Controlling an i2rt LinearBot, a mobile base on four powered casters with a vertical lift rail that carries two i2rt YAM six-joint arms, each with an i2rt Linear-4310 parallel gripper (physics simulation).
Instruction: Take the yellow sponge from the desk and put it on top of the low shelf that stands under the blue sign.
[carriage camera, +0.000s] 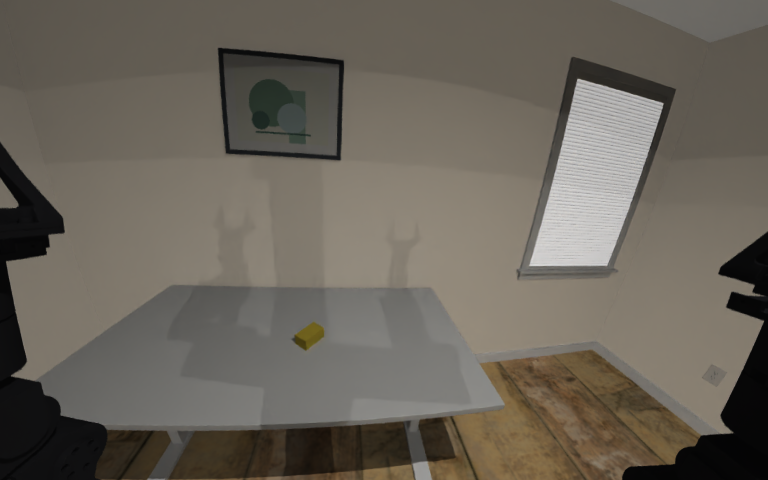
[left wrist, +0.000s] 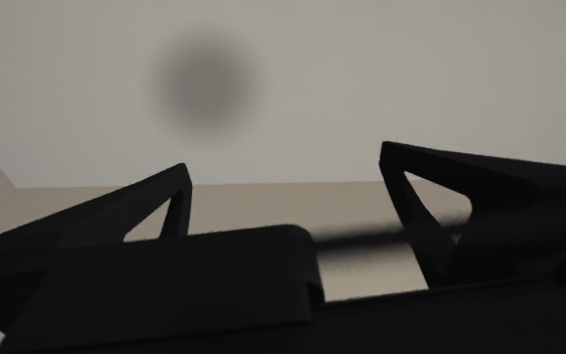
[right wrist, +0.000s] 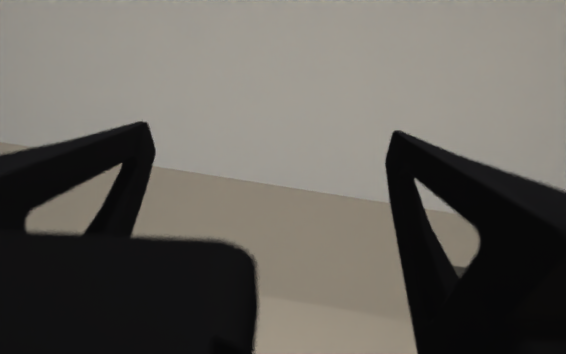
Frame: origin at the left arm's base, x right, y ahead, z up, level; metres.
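Seen in the pictures: left gripper, fingertip midpoint: (left wrist: 285, 163); right gripper, fingertip midpoint: (right wrist: 269, 141).
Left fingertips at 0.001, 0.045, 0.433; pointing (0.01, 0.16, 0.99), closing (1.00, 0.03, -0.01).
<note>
A point is followed by its place in that frame, as x, y, z.
The yellow sponge (carriage camera: 309, 336) @[0.074, 0.619, -0.237] lies on the grey desk (carriage camera: 226, 401) @[-0.101, 0.357, -0.282], near the middle of its top, in the carriage view. My left gripper (left wrist: 285, 163) @[0.001, 0.045, 0.433] is open and empty, with its two fingers wide apart in the left wrist view against ceiling and wall. My right gripper (right wrist: 269, 141) @[0.668, 0.033, 0.438] is open and empty, also against ceiling and wall. Parts of both arms show at the left and right edges of the carriage view, well apart from the sponge. The low shelf and the blue sign do not show in these views.
A framed picture (carriage camera: 341, 107) @[0.086, 1.093, 0.680] hangs on the wall behind the desk. A window (carriage camera: 597, 175) @[1.707, 1.388, 0.502] with a blind is to its right. Wooden floor (carriage camera: 543, 407) @[1.495, 0.927, -1.001] shows right of the desk and below it. A wall outlet (carriage camera: 714, 374) @[2.478, 0.832, -0.595] is at the far right.
</note>
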